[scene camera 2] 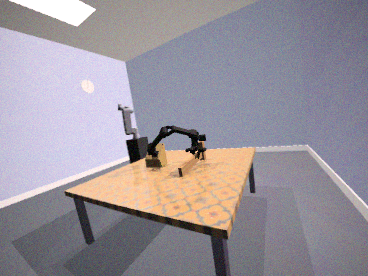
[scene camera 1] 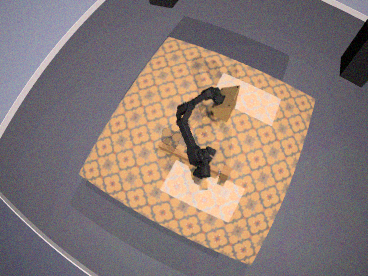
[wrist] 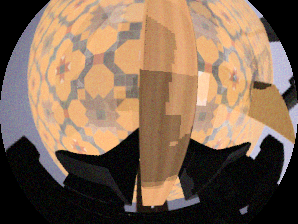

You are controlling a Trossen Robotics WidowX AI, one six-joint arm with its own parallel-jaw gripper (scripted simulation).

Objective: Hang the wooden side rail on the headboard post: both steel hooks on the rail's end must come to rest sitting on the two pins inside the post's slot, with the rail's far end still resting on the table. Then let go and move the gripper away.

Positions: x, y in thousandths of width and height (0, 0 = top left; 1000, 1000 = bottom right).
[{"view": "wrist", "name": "my gripper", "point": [518, 583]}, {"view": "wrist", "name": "wooden side rail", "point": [562, 404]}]
